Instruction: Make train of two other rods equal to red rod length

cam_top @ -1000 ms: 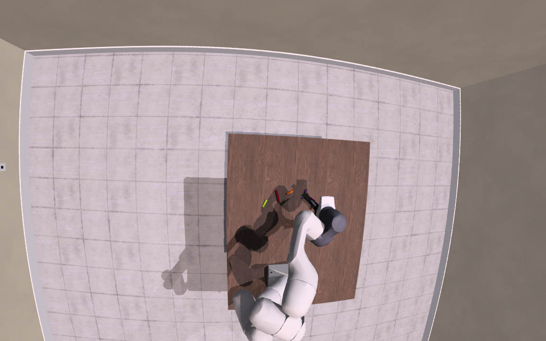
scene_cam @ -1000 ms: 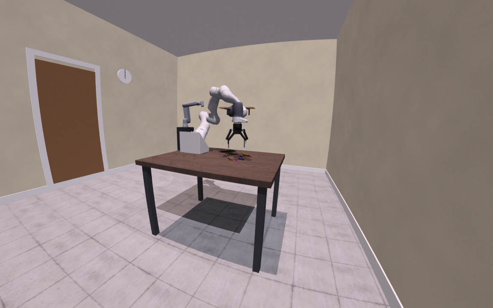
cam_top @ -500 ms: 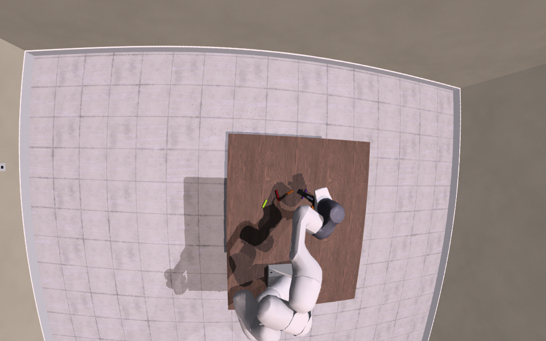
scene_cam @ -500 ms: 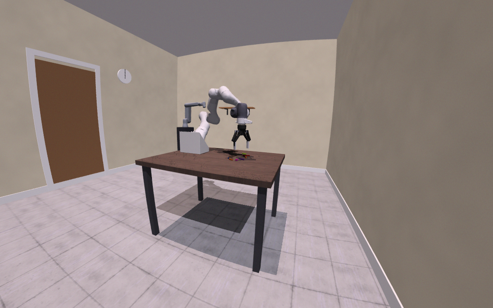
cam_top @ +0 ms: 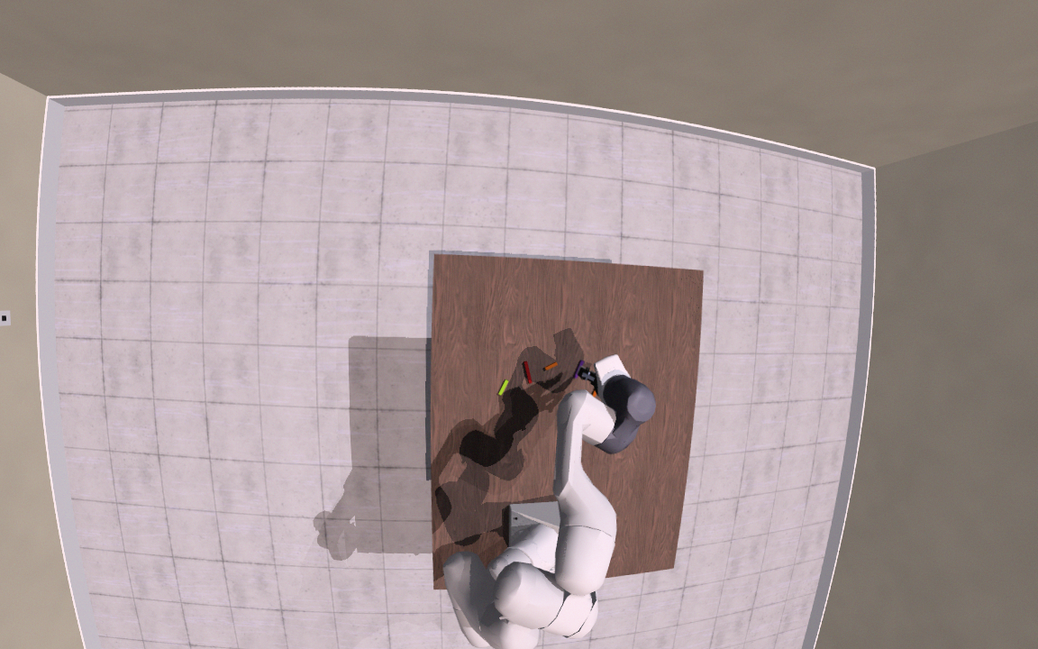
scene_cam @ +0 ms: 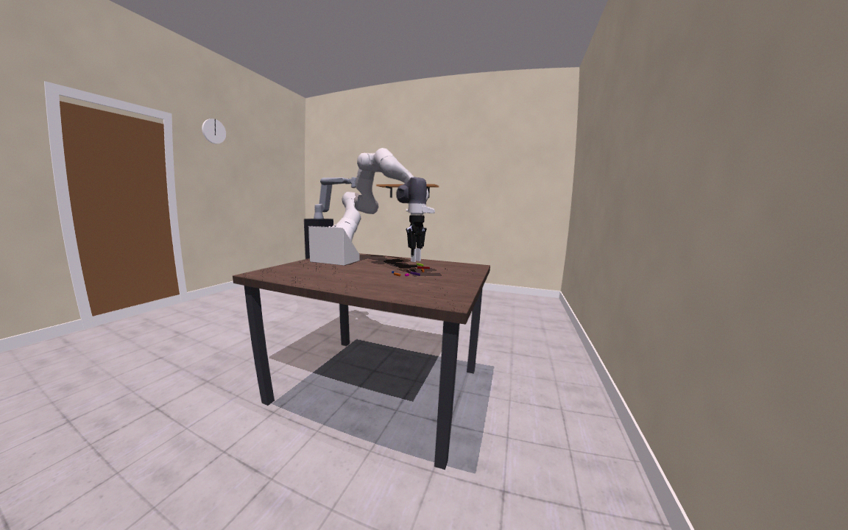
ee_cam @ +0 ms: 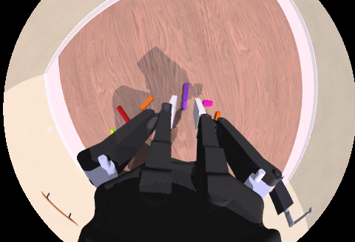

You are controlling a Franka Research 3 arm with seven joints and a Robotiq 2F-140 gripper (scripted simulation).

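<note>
Right now the purple rod is 10 cm below my hand. Also, from my hand: small blue rod (12 cm behind, 3 cm to the right, 10 cm below); then magenta rod (2 cm behind, 5 cm to the right, 10 cm below); then red rod (3 cm behind, 16 cm to the left, 10 cm below).
</note>
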